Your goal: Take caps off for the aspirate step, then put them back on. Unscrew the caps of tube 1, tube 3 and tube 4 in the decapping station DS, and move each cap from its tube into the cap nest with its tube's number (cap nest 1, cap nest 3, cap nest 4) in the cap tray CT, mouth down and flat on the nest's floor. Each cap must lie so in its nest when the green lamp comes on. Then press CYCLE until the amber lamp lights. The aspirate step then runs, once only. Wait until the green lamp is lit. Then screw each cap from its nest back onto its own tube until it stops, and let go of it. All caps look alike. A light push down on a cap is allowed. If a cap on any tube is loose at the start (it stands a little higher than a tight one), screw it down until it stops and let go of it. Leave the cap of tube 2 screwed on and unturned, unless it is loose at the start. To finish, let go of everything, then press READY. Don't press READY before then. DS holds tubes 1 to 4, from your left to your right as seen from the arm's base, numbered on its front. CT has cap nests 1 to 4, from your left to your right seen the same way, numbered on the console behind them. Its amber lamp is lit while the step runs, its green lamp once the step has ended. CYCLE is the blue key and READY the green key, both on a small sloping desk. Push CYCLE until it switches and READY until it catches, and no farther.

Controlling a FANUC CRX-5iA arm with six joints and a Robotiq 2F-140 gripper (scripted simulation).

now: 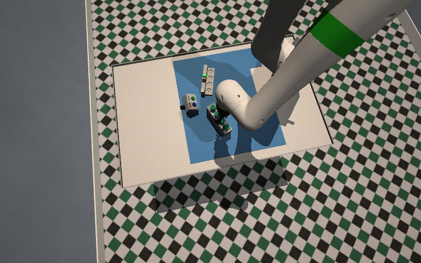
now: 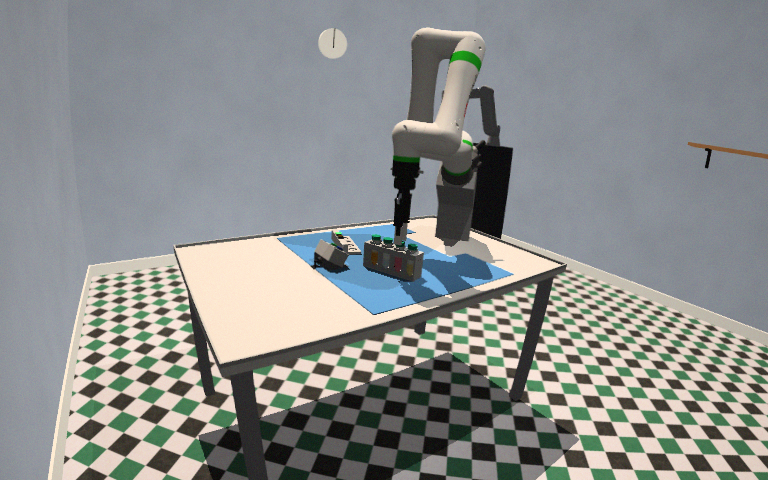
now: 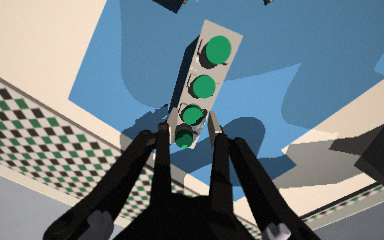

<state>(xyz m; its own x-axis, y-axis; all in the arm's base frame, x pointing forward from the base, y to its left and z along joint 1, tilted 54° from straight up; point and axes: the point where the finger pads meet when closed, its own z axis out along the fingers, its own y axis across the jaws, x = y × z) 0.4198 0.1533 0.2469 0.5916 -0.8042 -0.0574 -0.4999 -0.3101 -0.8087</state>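
Right now my hand is 200 mm short of the green ready key, 160 mm to the left of it and 80 mm above it. The rest, counted from my hand: table edge (140 mm ahead, 610 mm to the right, 150 mm below); then sloping key desk (210 mm ahead, 140 mm to the right, 100 mm below); then blue cycle key (190 mm ahead, 120 mm to the right, 80 mm below).
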